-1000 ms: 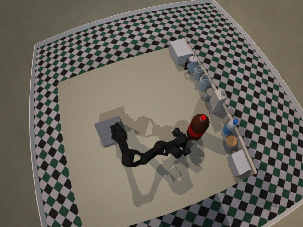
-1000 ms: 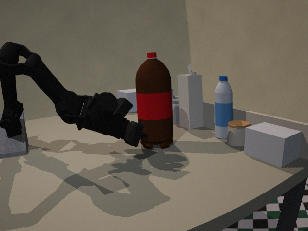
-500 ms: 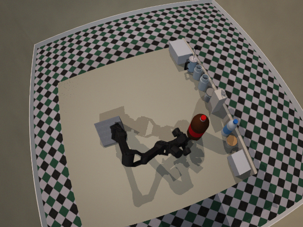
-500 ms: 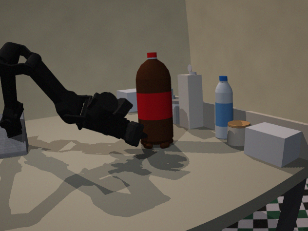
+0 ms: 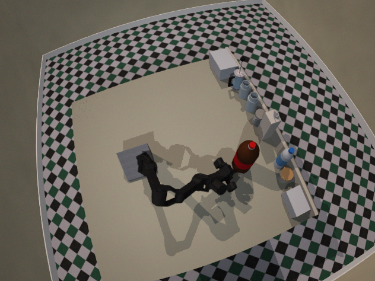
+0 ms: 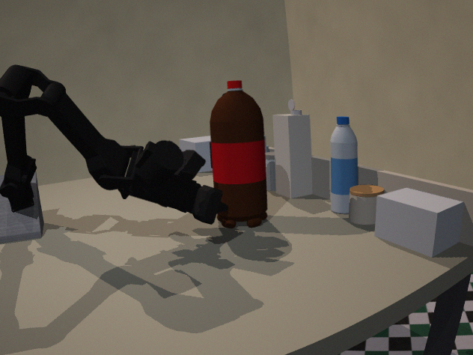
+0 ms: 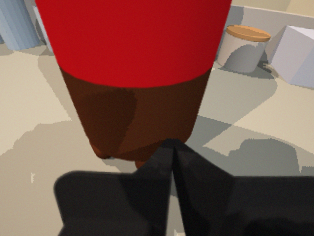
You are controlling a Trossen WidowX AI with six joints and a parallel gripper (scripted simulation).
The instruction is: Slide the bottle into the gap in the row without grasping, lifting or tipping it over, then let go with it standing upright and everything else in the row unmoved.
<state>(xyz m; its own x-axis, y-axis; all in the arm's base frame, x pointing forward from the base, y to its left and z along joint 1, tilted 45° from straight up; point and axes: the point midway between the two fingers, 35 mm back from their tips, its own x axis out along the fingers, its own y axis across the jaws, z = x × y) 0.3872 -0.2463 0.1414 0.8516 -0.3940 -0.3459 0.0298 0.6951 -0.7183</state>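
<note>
Now: the brown cola bottle 90 mm ahead of my hand, 20 mm to the left of it and 90 mm above it. Round my hand: blue-capped water bottle: 300 mm ahead, 80 mm to the right, 40 mm above; then french press: 350 mm ahead, 520 mm to the left, 80 mm above; then cork-lidded jar: 280 mm ahead, 170 mm to the right, 30 mm below.
</note>
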